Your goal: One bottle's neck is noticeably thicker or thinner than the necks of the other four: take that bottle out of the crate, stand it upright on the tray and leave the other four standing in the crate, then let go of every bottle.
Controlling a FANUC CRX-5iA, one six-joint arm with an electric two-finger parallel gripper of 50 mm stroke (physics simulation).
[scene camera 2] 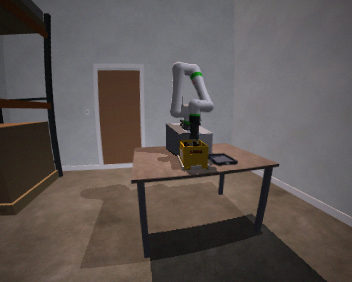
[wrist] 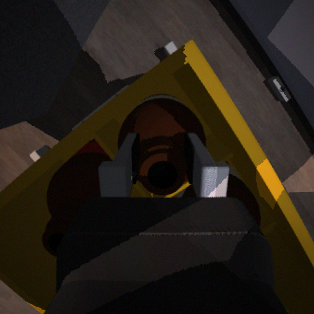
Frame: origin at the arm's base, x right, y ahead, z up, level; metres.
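Seen in the pictures: gripper, fingertip midpoint: (scene camera 2: 195, 145) (wrist: 161, 147); arm's base, link origin: (scene camera 2: 188, 128).
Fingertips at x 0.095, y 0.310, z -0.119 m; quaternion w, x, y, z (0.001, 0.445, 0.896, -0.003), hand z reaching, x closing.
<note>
Offsets run from my fingertips to a thing's top centre. "pt": to the spot under its first point. Level surfaces: height alone.
The yellow crate @(dz +0.044, dx +0.070, dy +0.077 m) (scene camera 2: 194, 159) (wrist: 227, 112) stands on the table near its front edge. My gripper (scene camera 2: 195, 143) (wrist: 161, 147) points down at the crate's mouth and is shut on the neck of a brown bottle @(dz +0.032, dx +0.005, dy +0.004 m) (wrist: 160, 117), which is in the crate near one corner. A second brown bottle @(dz +0.032, dx +0.086, dy -0.019 m) (wrist: 75, 185) stands in the crate to the left in the wrist view. A third brown bottle @(dz +0.032, dx +0.028, dy +0.091 m) (wrist: 247, 200) shows partly at the right, behind the gripper. The other bottles are hidden by the gripper body. The dark tray @(pt dz -0.119, dx -0.247, dy +0.246 m) (scene camera 2: 234, 162) (wrist: 250, 56) lies beside the crate.
The wooden table @(dz -0.131 m) (scene camera 2: 150, 170) bears the crate and tray. A grey box-shaped base (scene camera 2: 175, 138) stands behind the crate, under the arm. Small light-coloured blocks (wrist: 171, 49) (wrist: 39, 153) show beside the crate wall. A tall shelf rack (scene camera 2: 49, 80) stands at the far left.
</note>
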